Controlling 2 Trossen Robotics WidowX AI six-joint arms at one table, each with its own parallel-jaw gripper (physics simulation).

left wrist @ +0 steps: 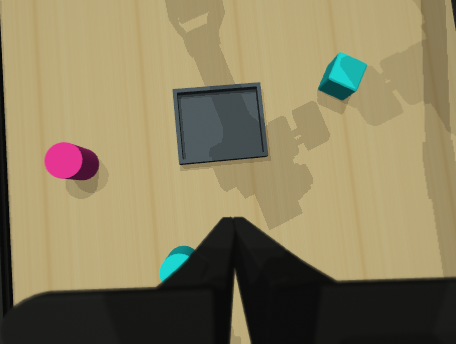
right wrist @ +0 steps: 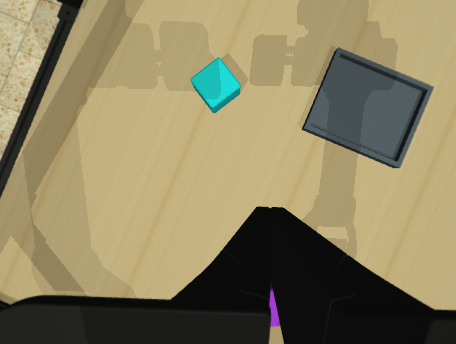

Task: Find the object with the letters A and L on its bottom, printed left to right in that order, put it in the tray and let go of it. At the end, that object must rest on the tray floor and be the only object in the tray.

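Frame: origin at the left arm's base, x right, y back, z down, level; millimetres.
Where they show: left gripper, between the fingertips: (left wrist: 232,227); right gripper, between the fingertips: (right wrist: 268,220).
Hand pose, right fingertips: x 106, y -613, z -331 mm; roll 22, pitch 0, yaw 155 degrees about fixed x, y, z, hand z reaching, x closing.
Note:
Things, the pixels of their top centre, and the offset from my right fingertips. Level surfaces: height alone.
- dark grey tray, centre of its top: (right wrist: 369,107) (left wrist: 220,122) dy +162, dx -100, dz +340 mm
- cyan cube, centre of its top: (right wrist: 215,82) (left wrist: 348,70) dy +96, dx +85, dz +313 mm
- magenta cylinder, centre of its top: (left wrist: 63,160) dy +219, dx -306, dz +304 mm
- cyan cylinder, centre of its top: (left wrist: 178,272) dy +367, dx -159, dz +303 mm
- purple thing, centre of its top: (right wrist: 273,308) dy -114, dx -101, dz +313 mm
- wooden table top, height of its surface: dz +358 mm
A dark grey tray (left wrist: 176,127) (right wrist: 318,90) stands on the table with a bare floor. A cyan cube (left wrist: 347,72) (right wrist: 215,83) stands apart from the tray. A magenta cylinder (left wrist: 63,160) stands upright at the left of the left wrist view. A cyan cylinder (left wrist: 175,267) is partly hidden behind the left fingers. A purple thing (right wrist: 274,312) shows in part through the gap between the right fingers. No letters show on any visible face; the bottoms are hidden. My left gripper (left wrist: 232,227) is shut and empty above the table. My right gripper (right wrist: 268,220) is shut and empty above the table.
The wooden table top (left wrist: 125,220) (right wrist: 165,180) carries shadows of the arms. A black frame rail (right wrist: 37,92) runs along the table edge at the left of the right wrist view, with tiled floor (right wrist: 22,55) beyond it.

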